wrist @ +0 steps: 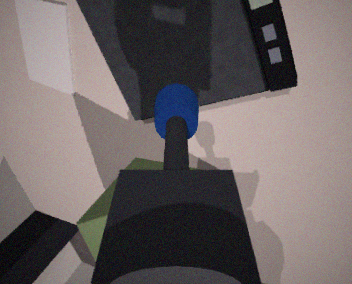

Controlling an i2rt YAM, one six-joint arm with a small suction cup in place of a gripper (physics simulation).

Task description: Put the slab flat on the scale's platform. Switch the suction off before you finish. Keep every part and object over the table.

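Frame: origin at the arm's base, x ahead, y left, z up, level; millimetres.
Seen in the pictures: hand at its tool point: [176,104].
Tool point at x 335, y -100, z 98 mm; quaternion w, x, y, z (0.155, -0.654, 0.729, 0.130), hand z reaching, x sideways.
Note:
A point is followed by its place in that frame.
The scale shows at the top of the wrist view, with its dark grey platform [235,60] @(x 327, y -109, z -48 mm) and a black control panel [287,75] @(x 310, y -167, z -55 mm) along the right side. My gripper [176,110], a blue suction cup on a dark stem, appears over the platform's near edge. Nothing hangs from the cup, so it is open. A green block [94,236] @(x 82, y 80, z 76 mm) lies behind my gripper's dark body at the lower left, largely hidden by it. I cannot tell whether this block is the slab. The height of the cup above the surfaces is hard to judge.
A pale, flat-sided object [47,50] @(x 336, y 241, z -87 mm) stands at the upper left, left of the scale. A black angular bar [42,242] crosses the lower left corner. Shadows fall across the pale table top [315,165] @(x 167, y -224, z -93 mm) and the scale.

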